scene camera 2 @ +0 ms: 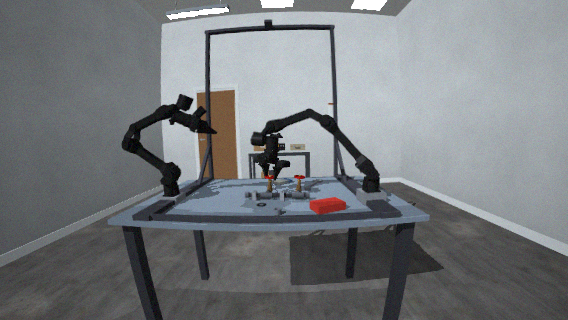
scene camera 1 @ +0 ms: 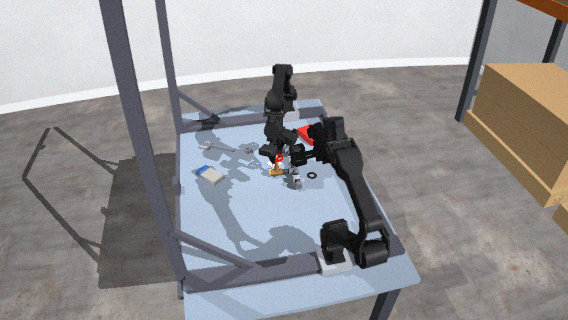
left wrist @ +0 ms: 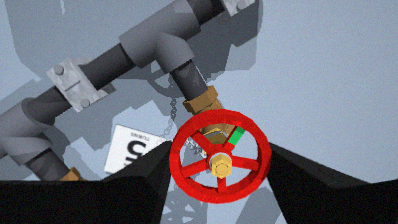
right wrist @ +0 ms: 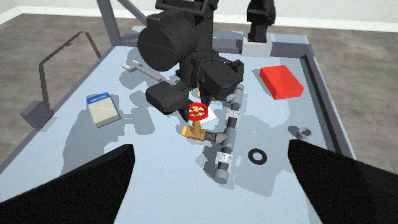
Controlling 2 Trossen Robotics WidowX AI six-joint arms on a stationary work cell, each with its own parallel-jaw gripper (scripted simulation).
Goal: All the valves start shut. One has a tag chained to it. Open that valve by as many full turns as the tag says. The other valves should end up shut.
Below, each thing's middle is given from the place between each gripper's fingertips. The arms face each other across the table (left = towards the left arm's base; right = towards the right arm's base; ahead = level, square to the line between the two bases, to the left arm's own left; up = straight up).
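Scene:
The blue-and-beige box (right wrist: 101, 107) is 280 mm behind my left hand, 40 mm to the left of it and 110 mm below it. The red block (right wrist: 281, 83) is 200 mm ahead of that same left hand, 250 mm to the left and 100 mm below. And my left gripper itself is 80 mm to the right of the white tag (left wrist: 127, 145) and 110 mm above it.
Counting from my right hand (scene camera 1: 308, 145) instead, the box is 36 cm behind, 30 cm to the left and 32 cm below. The red block is 52 cm to the left of my right hand, 12 cm ahead of it and 31 cm below it. As for the white tag, my right hand is 35 cm to the right of it, 8 cm past it and 32 cm above it.

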